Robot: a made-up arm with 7 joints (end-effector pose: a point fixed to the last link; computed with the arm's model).
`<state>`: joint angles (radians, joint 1 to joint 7).
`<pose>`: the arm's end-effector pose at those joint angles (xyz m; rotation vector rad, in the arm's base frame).
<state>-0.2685 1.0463 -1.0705 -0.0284 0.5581 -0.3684 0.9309</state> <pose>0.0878 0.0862 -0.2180 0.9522 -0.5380 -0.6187</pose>
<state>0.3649 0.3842 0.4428 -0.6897 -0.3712 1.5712 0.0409</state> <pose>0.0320 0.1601 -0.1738 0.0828 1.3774 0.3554</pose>
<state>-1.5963 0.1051 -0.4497 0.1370 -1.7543 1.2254 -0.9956</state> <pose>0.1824 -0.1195 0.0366 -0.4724 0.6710 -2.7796</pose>
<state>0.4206 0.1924 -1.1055 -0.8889 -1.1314 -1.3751 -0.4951</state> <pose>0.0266 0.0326 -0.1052 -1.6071 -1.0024 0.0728</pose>
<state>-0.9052 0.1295 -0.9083 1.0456 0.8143 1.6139 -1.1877</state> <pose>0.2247 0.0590 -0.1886 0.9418 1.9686 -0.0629</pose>
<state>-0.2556 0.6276 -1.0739 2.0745 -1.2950 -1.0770 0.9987</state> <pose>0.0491 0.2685 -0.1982 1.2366 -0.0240 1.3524</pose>
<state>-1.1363 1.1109 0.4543 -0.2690 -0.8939 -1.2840 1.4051</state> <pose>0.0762 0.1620 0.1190 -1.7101 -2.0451 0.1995</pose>
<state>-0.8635 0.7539 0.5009 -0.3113 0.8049 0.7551 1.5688</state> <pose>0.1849 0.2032 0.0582 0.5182 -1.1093 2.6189</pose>
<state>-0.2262 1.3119 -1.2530 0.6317 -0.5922 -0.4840 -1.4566</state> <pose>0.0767 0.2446 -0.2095 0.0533 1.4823 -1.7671</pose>
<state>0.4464 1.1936 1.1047 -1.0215 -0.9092 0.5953 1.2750</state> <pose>0.0997 0.1394 0.0179 0.5995 -0.5668 0.9993</pose>
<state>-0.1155 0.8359 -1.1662 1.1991 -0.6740 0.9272 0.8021</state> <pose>-0.0429 0.2631 -0.2355 1.9164 1.9463 0.5959</pose>
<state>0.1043 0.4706 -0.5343 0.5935 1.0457 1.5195 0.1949</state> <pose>0.0154 0.1791 -0.2477 2.2578 1.5422 0.3846</pose>
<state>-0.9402 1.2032 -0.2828 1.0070 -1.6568 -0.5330 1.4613</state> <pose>0.2229 0.2945 -0.0027 -0.8528 -0.2958 2.0763</pose>
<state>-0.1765 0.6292 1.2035 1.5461 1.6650 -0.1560 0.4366</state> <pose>0.0047 0.2573 -0.2657 1.2204 1.3063 0.3249</pose>
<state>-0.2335 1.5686 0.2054 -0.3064 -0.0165 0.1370 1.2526</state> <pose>0.1945 0.1657 0.0332 1.1138 -1.2217 0.9280</pose>
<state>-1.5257 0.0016 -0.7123 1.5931 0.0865 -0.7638 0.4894</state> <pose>0.3049 -0.0731 -0.0730 0.6516 -0.6347 -0.3201</pose>
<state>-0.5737 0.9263 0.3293 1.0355 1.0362 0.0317 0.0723</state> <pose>0.1855 0.3010 -0.1242 1.5759 0.7867 0.4611</pose>
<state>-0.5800 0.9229 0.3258 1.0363 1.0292 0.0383 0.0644</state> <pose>0.1867 0.3002 -0.1244 1.5631 0.7912 0.4604</pose>
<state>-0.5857 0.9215 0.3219 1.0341 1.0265 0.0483 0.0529</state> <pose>0.1879 0.2998 -0.1237 1.5556 0.7995 0.4599</pose>
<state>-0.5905 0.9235 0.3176 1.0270 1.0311 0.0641 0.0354</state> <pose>0.1889 0.2999 -0.1216 1.5566 0.8145 0.4601</pose>
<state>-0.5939 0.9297 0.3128 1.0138 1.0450 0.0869 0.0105</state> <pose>0.1897 0.3007 -0.1177 1.5680 0.8379 0.4618</pose>
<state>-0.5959 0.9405 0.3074 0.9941 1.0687 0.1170 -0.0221</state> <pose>0.1903 0.3022 -0.1118 1.5901 0.8700 0.4668</pose>
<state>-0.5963 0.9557 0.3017 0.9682 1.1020 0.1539 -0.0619</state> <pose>0.1906 0.3041 -0.1040 1.6216 0.9106 0.4769</pose>
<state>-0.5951 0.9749 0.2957 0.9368 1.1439 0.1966 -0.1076</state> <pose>0.1906 0.3062 -0.0943 1.6607 0.9581 0.4947</pose>
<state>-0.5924 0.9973 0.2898 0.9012 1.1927 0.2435 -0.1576</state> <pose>0.1902 0.3082 -0.0830 1.7043 1.0104 0.5217</pose>
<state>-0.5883 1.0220 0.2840 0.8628 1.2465 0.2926 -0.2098</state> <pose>0.1894 0.3096 -0.0706 1.7500 1.0645 0.5588</pose>
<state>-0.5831 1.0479 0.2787 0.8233 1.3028 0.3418 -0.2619</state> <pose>0.1885 0.3102 -0.0576 1.7949 1.1170 0.6054</pose>
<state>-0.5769 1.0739 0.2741 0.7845 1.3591 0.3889 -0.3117</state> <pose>0.1873 0.3100 -0.0448 1.8369 1.1651 0.6593</pose>
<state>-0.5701 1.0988 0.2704 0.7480 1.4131 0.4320 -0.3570</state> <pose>0.1860 0.3090 -0.0327 1.8749 1.2062 0.7172</pose>
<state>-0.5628 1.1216 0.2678 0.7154 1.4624 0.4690 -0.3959</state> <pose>0.1846 0.3074 -0.0220 1.9083 1.2390 0.7741</pose>
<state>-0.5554 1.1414 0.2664 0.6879 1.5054 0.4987 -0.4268</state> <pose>0.1833 0.3056 -0.0131 1.9377 1.2632 0.8260</pose>
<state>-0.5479 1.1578 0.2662 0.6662 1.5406 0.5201 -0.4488</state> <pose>0.1822 0.3039 -0.0062 1.9640 1.2796 0.8689</pose>
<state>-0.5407 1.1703 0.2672 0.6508 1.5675 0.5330 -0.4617</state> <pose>0.1812 0.3026 -0.0013 1.9875 1.2893 0.9003</pose>
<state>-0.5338 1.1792 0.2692 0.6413 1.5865 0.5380 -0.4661</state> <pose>0.1804 0.3019 0.0017 2.0093 1.2938 0.9196</pose>
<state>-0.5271 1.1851 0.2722 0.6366 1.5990 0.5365 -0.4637</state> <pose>0.1797 0.3018 0.0031 2.0295 1.2947 0.9283</pose>
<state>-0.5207 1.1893 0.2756 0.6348 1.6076 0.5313 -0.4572</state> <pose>0.1791 0.3020 0.0037 2.0491 1.2934 0.9307</pose>
